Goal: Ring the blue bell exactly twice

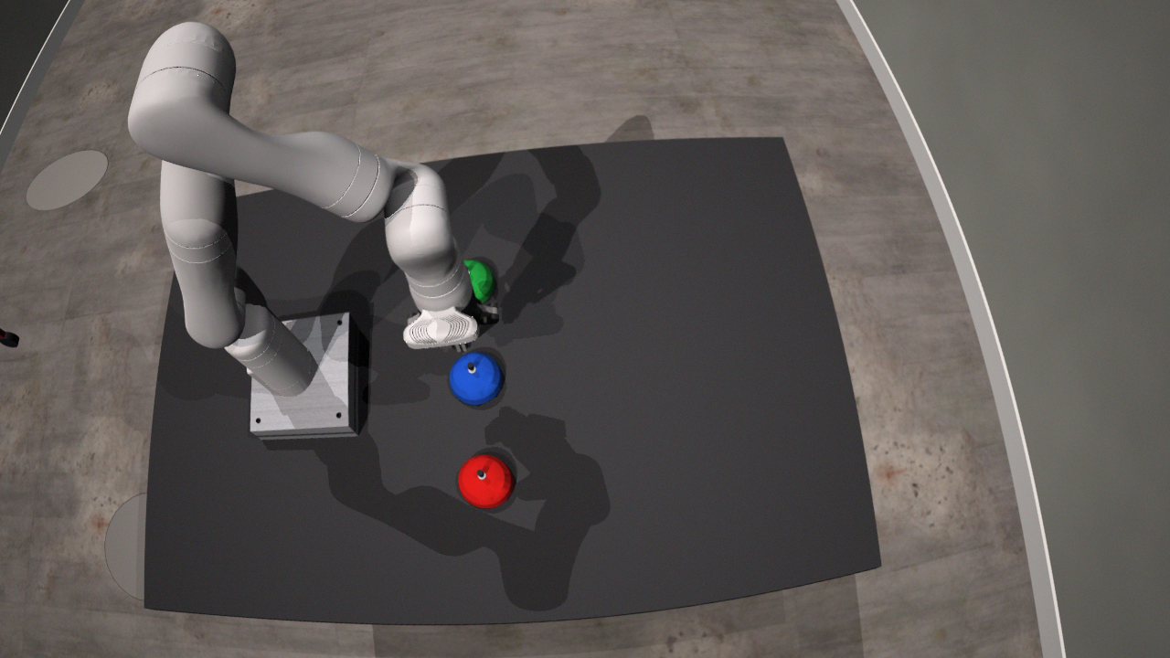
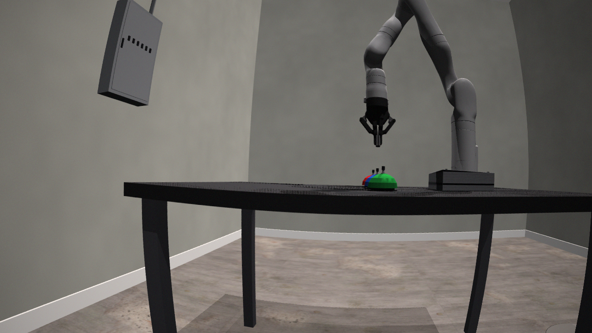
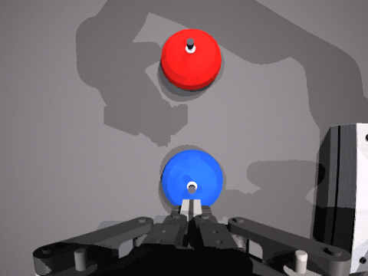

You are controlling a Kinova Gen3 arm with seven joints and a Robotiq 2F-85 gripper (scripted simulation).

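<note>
Now: the blue bell 110 mm below my hand. The rest, counted from my hand: red bell 10 mm behind, 170 mm to the right, 110 mm below; green bell 10 mm ahead, 170 mm to the left, 110 mm below.
</note>
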